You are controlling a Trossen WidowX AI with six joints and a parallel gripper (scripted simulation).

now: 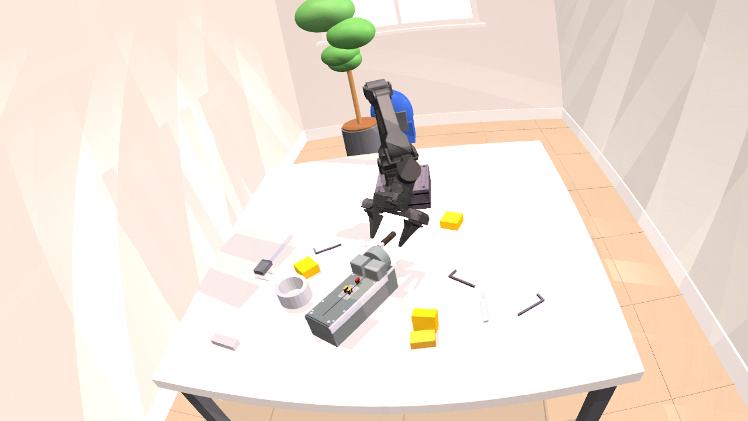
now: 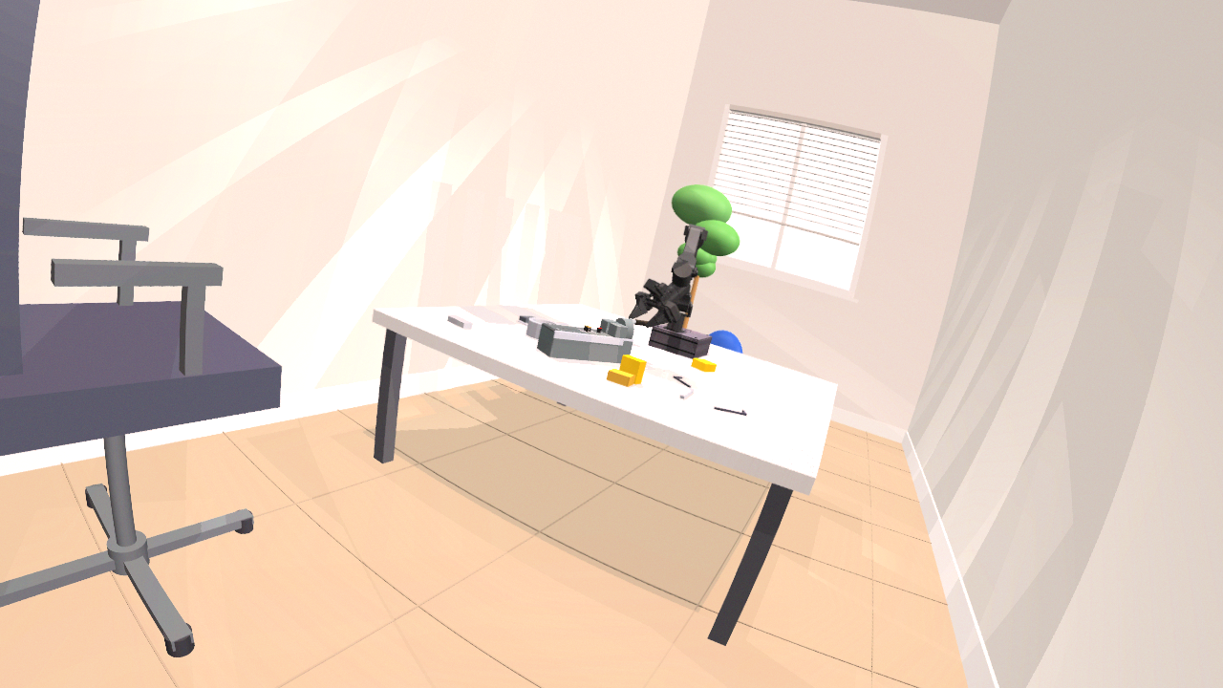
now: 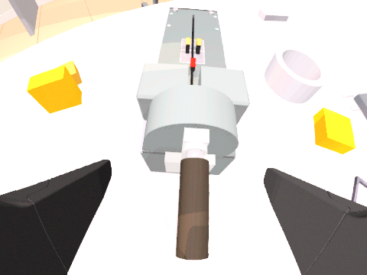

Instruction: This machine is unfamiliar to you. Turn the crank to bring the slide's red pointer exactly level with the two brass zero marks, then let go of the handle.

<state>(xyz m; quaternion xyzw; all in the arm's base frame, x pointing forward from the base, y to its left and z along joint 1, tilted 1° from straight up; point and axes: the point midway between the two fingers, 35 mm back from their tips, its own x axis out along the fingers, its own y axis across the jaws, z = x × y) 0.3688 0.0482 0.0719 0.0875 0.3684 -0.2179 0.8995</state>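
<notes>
Right now the brown crank handle is 2 cm behind my gripper tip and 1 cm to the left of it. The rest, counted from my gripper tip: red pointer 11 cm ahead, 6 cm to the right, 4 cm below.
</notes>
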